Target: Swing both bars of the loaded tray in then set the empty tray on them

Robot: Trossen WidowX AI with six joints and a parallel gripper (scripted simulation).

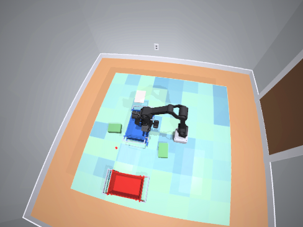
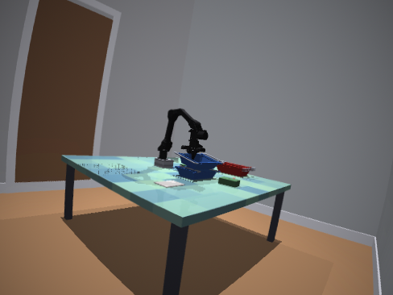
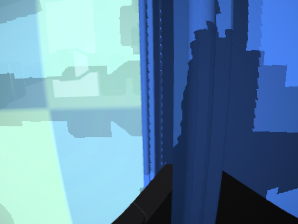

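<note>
The blue tray lies 7 cm ahead of my gripper tip, 1 cm to the left of it and 2 cm above it. From my gripper tip the other things lie so: small red block (21 cm ahead, 25 cm to the left, 10 cm below); then white flat plate (21 cm ahead, 32 cm to the right, 10 cm below).
</note>
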